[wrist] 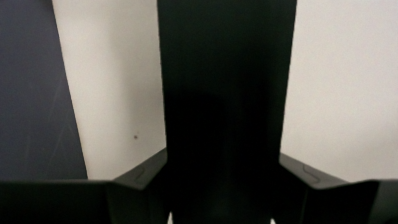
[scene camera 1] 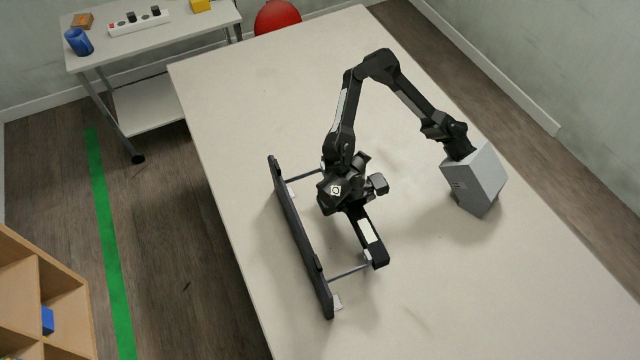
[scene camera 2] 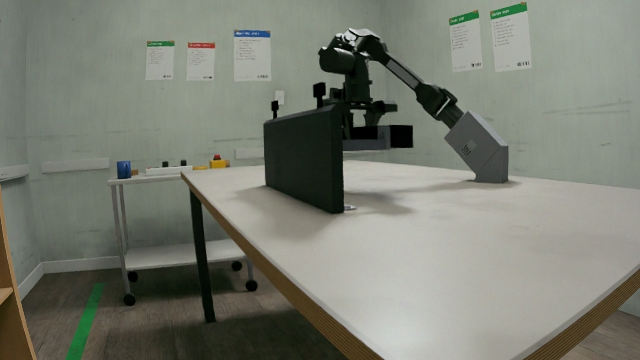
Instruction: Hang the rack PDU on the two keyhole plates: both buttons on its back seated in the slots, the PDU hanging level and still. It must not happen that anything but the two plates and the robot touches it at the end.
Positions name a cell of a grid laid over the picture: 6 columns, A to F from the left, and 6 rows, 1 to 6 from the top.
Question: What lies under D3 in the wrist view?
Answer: A rack PDU.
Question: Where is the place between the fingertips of my gripper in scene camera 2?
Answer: At D3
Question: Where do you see a rack PDU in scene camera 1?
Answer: D4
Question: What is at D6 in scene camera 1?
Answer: A panel.
